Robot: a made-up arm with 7 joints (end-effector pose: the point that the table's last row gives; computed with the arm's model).
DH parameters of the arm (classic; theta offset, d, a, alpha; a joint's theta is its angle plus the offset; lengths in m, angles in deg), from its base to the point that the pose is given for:
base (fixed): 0 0 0 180
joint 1: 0 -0.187 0 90
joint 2: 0 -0.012 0 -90
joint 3: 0 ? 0 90
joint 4: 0 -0.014 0 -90
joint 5: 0 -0.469 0 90
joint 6: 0 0 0 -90
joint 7: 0 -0.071 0 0
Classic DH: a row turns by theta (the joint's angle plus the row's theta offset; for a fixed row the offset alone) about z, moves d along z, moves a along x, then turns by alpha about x.
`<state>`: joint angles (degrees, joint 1 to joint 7).
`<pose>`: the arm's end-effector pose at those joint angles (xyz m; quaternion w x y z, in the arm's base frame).
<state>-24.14 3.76 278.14 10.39 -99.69 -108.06 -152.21</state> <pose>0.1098 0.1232 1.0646 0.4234 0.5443 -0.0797 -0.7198</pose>
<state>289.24 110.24 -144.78 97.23 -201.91 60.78 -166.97</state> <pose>-0.1120 0.6219 0.4027 0.2099 0.4124 -0.5815 0.6691</pose>
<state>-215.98 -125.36 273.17 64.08 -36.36 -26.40 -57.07</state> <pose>0.7582 -0.0098 -0.1725 0.1387 0.6241 -0.1611 -0.7518</pose>
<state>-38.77 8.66 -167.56 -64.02 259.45 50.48 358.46</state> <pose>0.5174 0.2213 0.7763 0.2685 0.5088 -0.5309 -0.6222</pose>
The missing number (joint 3, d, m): -0.448
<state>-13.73 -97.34 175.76 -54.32 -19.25 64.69 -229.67</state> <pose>-0.8075 -0.1888 0.4530 0.2376 0.3959 0.4685 0.7532</pose>
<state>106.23 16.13 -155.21 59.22 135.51 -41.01 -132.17</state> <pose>0.2222 0.1677 0.9665 0.4220 0.6703 0.4263 -0.4369</pose>
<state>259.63 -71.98 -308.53 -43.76 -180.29 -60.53 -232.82</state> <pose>-0.0562 -0.8995 0.2612 0.4440 -0.4871 -0.7056 -0.2602</pose>
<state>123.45 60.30 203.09 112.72 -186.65 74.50 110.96</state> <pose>0.1257 -0.1634 0.7198 0.1796 -0.5293 -0.8001 -0.2178</pose>
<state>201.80 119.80 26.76 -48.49 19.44 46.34 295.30</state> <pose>-0.8646 0.2161 0.0636 0.7314 0.0665 0.5719 -0.3654</pose>
